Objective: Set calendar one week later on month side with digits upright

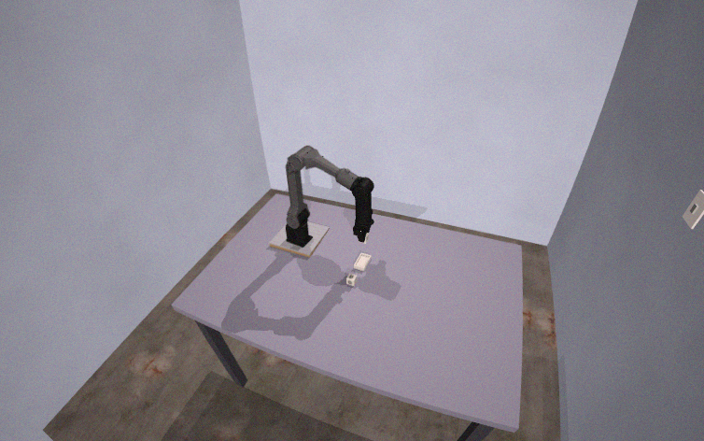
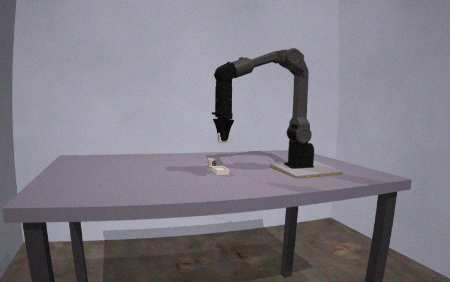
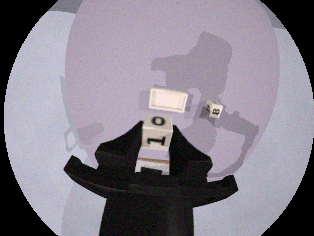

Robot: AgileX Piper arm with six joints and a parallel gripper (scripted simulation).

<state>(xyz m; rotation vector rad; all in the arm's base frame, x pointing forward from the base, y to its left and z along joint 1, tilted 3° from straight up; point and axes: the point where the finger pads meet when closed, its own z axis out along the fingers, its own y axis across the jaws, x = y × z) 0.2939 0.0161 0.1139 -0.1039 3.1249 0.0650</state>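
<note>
Right now my hand is 20 mm to the left of the tray and 120 mm above it. From my hand the other things lie so: cream cube (10 mm ahead, 130 mm to the right, 110 mm below).
</note>
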